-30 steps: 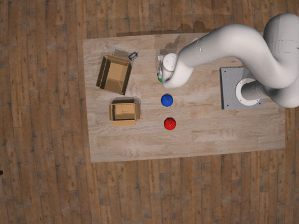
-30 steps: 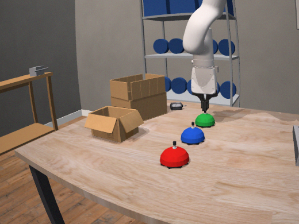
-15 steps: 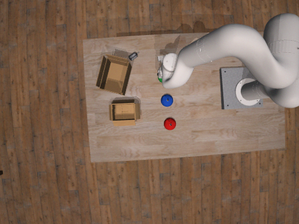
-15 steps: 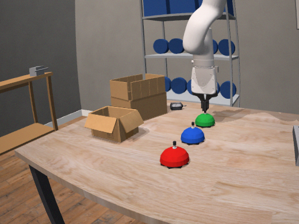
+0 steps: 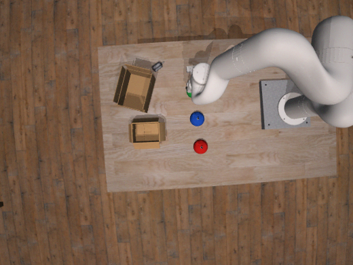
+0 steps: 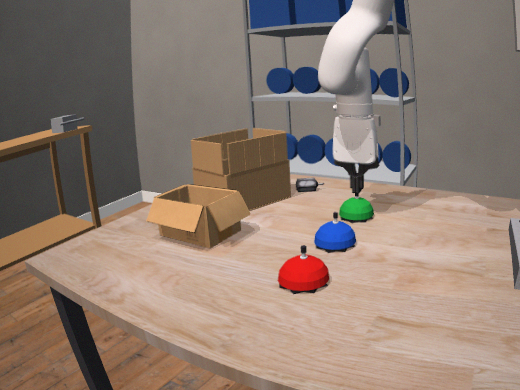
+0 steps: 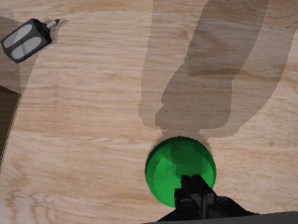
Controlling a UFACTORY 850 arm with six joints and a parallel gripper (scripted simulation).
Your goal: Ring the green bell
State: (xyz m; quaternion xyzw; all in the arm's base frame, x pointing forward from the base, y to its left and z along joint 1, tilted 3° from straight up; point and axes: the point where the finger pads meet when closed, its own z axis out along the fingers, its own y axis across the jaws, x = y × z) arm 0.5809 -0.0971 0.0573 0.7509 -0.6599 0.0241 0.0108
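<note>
Now: hand 4 cm above the green bell. From my hand the other things lie so: red bell (32 cm to the left, 4 cm below, 4 cm behind); then blue bell (16 cm to the left, 4 cm below, 2 cm behind); then small dark device (20 cm ahead, 14 cm to the right, 6 cm below).
</note>
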